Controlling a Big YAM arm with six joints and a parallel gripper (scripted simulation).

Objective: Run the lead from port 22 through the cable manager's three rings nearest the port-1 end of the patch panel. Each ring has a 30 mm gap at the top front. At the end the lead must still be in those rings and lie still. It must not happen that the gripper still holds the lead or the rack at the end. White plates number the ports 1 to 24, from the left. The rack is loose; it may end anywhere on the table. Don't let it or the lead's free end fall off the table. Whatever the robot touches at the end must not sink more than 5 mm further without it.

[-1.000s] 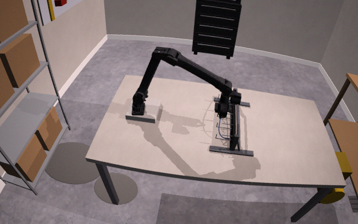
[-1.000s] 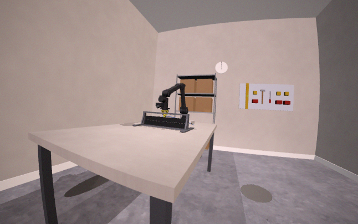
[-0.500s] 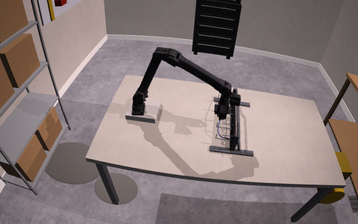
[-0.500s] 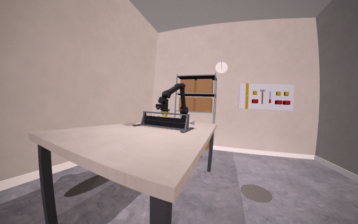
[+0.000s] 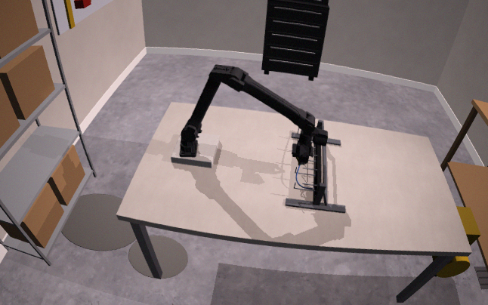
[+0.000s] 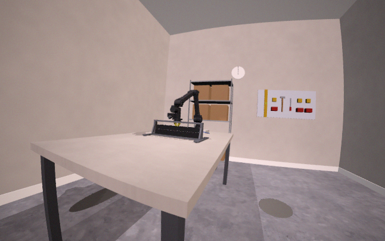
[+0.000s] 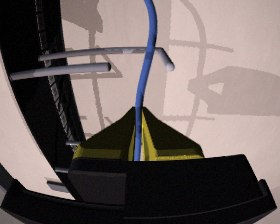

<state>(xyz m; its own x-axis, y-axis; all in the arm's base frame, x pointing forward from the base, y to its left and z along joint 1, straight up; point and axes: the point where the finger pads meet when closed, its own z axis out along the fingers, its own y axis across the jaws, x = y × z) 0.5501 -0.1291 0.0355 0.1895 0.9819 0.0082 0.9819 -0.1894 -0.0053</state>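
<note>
Now: the dark rack 110 mm ahead of my hand, 30 mm to the left of it and 10 mm below it.
</note>
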